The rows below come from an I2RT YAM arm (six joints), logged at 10 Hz.
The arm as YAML. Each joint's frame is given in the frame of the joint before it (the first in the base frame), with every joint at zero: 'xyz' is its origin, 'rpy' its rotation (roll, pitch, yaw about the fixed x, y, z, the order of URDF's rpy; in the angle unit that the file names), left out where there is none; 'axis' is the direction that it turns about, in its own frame. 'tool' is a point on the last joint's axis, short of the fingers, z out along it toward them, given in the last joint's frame.
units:
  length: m
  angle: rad
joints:
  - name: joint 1
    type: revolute
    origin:
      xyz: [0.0, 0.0, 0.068]
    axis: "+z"
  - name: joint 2
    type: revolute
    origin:
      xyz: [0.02, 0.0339, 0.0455]
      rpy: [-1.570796, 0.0, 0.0]
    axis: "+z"
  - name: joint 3
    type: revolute
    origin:
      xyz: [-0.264, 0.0, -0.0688]
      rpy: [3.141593, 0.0, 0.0]
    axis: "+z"
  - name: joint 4
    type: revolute
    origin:
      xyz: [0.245, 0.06, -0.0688]
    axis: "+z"
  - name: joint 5
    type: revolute
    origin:
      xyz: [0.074, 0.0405, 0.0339]
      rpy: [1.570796, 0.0, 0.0]
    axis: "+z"
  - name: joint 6
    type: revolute
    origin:
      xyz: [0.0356, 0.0, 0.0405]
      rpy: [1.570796, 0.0, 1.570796]
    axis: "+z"
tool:
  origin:
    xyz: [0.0, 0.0, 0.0]
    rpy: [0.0, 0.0, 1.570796]
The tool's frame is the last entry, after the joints.
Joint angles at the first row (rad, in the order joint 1, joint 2, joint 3, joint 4, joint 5, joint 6):
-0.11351 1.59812 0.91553 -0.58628 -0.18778 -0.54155
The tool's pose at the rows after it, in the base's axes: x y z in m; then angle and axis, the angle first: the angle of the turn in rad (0 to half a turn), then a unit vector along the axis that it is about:
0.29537, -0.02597, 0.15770, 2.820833, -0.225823, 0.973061, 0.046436
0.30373, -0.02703, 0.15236, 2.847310, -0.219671, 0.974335, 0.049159
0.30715, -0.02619, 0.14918, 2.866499, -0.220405, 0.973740, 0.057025
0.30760, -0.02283, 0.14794, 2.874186, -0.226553, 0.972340, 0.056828
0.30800, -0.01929, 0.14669, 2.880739, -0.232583, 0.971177, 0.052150
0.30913, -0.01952, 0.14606, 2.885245, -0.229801, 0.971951, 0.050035
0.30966, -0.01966, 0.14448, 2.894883, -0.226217, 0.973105, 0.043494
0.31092, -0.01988, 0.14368, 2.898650, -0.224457, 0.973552, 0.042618
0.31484, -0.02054, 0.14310, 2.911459, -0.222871, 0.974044, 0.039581
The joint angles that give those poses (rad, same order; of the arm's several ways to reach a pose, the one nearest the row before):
-0.11050 1.65353 0.94417 -0.58598 -0.19103 -0.54001
-0.11039 1.70234 0.97873 -0.59780 -0.18638 -0.53047
-0.10742 1.72780 0.99665 -0.61311 -0.19481 -0.53038
-0.09600 1.73283 0.99786 -0.61565 -0.19100 -0.53265
-0.08306 1.73639 0.99708 -0.61372 -0.17877 -0.53359
-0.08282 1.74240 1.00188 -0.61513 -0.17279 -0.52845
-0.08129 1.74868 1.00324 -0.61496 -0.15652 -0.52155
-0.08131 1.75559 1.00838 -0.61607 -0.15340 -0.51850
-0.08130 1.77381 1.02944 -0.62934 -0.14363 -0.51695

